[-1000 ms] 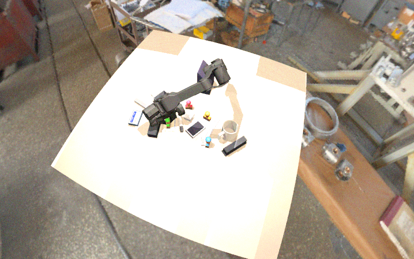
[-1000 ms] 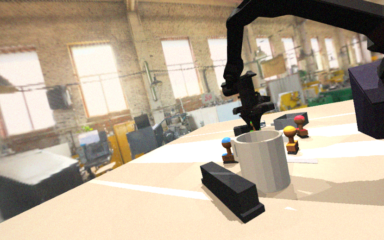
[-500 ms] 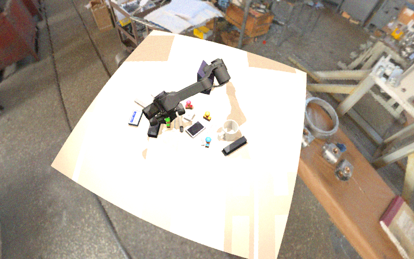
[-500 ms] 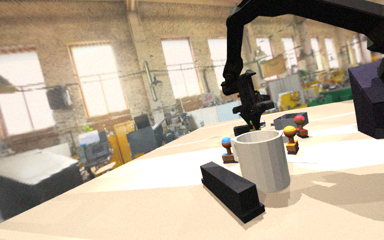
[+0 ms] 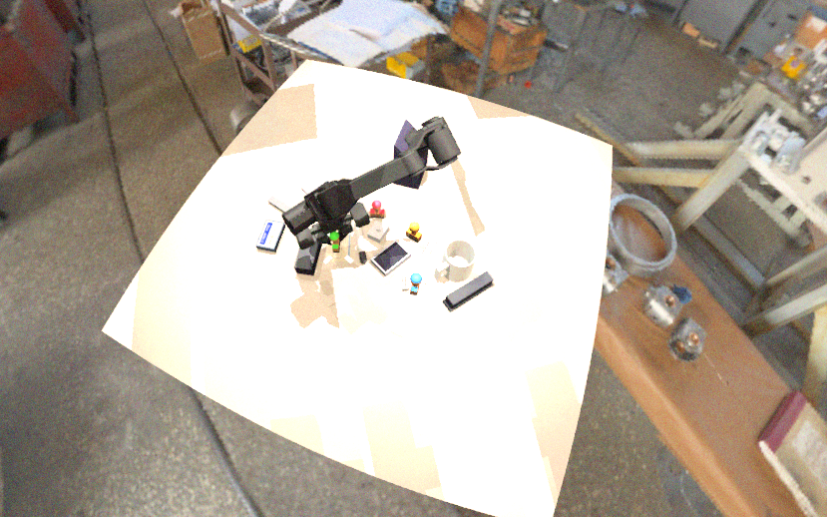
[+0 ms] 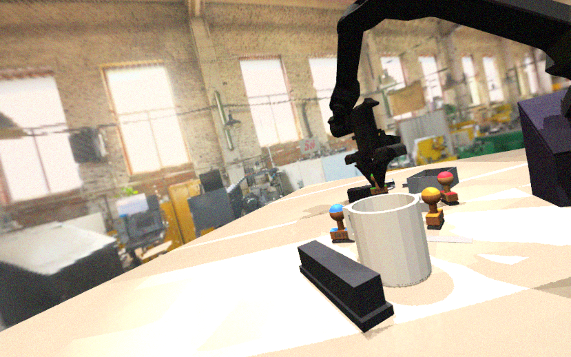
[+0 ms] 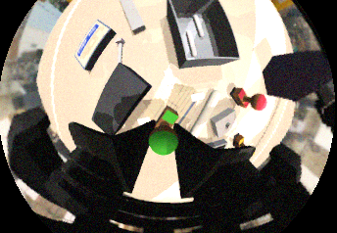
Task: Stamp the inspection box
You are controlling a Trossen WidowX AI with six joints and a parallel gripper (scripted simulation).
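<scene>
Right now my gripper tip is 1 cm past the white card and 4 cm above it. From my gripper tip the other things lie so: dark marker: 3 cm behind, 6 cm to the left, 3 cm below; grey tray: 12 cm behind, 9 cm to the right, 3 cm below; green-knobbed stamp: right at my gripper tip.
</scene>
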